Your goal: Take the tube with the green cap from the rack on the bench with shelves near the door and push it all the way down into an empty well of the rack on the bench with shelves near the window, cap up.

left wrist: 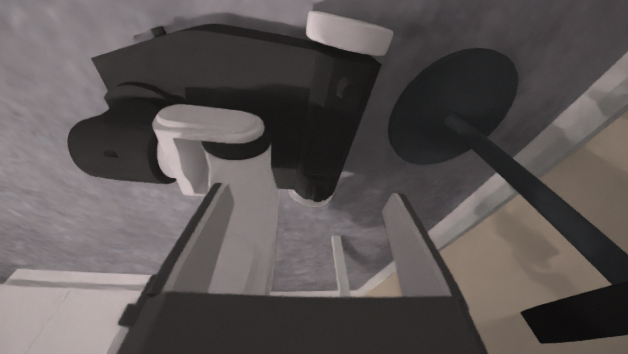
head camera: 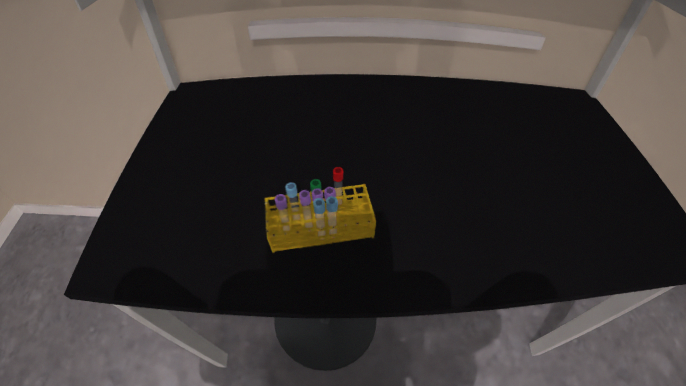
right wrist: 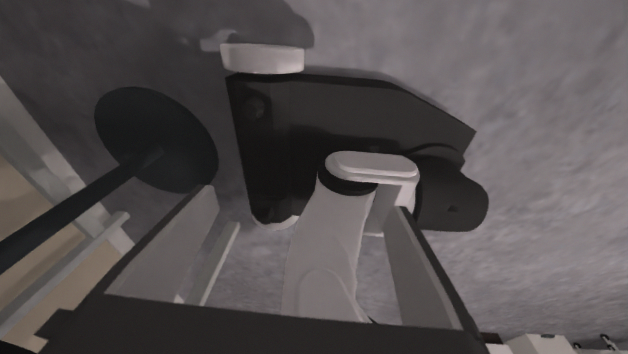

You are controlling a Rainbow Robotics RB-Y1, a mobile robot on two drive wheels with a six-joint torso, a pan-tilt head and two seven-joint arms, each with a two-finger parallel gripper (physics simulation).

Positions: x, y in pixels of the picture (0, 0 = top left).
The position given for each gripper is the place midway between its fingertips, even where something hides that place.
Scene:
left gripper: left wrist 311, 198; not seen in the head camera view (out of frame); not seen in the right wrist view (out of frame)
right gripper: right wrist 302, 206; not seen in the head camera view (out of frame)

